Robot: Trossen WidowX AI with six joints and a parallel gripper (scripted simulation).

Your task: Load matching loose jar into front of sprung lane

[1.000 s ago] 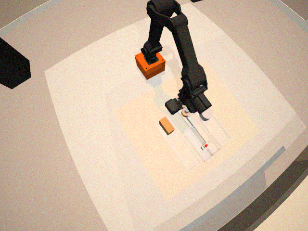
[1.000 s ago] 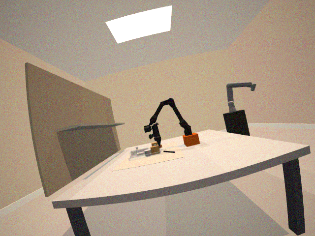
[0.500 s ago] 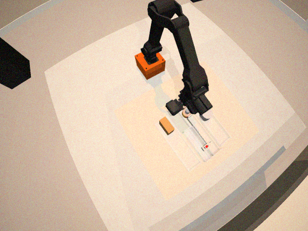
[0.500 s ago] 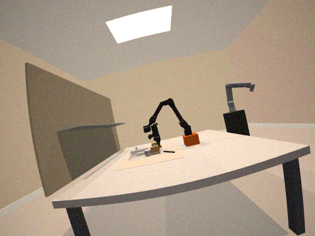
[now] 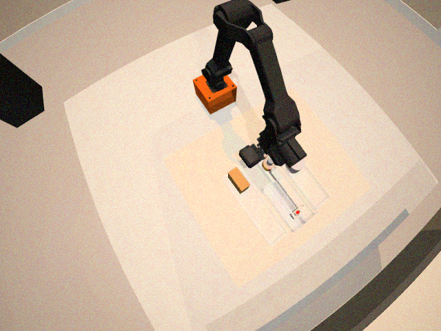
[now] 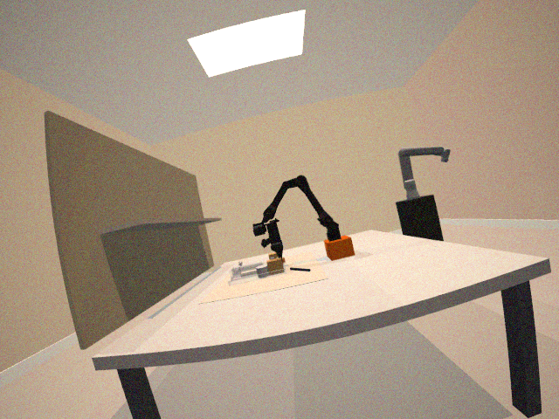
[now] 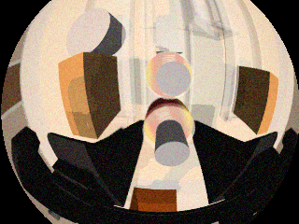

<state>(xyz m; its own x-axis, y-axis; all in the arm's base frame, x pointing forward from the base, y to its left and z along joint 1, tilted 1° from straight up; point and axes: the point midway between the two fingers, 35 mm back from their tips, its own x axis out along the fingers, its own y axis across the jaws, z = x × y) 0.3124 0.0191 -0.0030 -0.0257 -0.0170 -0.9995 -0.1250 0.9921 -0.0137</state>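
Right now my gripper tip is 9 cm short of the grey cylinder, 9 cm to the right of it and 2 cm above it. Also, from my gripper tip: dark stick (10 cm behind, 11 cm to the left, 5 cm below); then red dot (23 cm ahead, 1 cm to the right, 2 cm above); then sprung lane (17 cm ahead, 3 cm below).
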